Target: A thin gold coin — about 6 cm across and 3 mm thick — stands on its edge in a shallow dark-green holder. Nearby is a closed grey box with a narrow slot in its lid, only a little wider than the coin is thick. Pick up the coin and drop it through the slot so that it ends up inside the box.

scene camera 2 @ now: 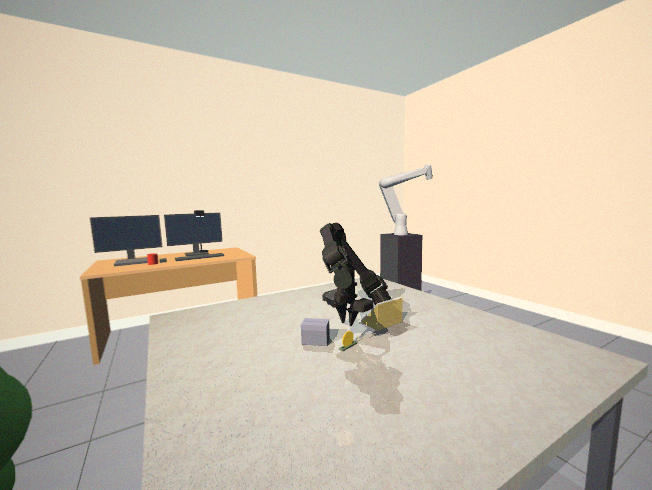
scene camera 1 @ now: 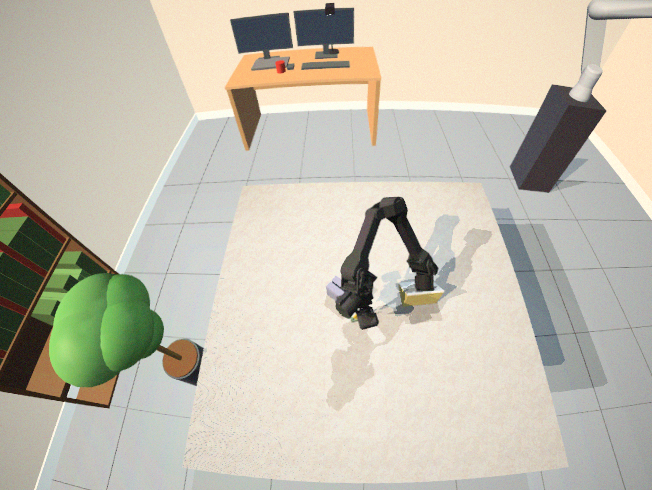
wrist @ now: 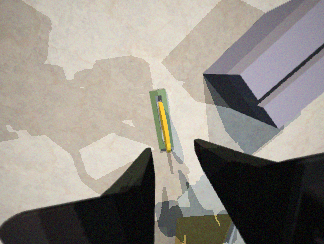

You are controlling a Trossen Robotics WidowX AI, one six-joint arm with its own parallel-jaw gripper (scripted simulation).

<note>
In view: my gripper [scene camera 2: 347, 324].
My gripper also shows in the wrist view [wrist: 173, 148].
</note>
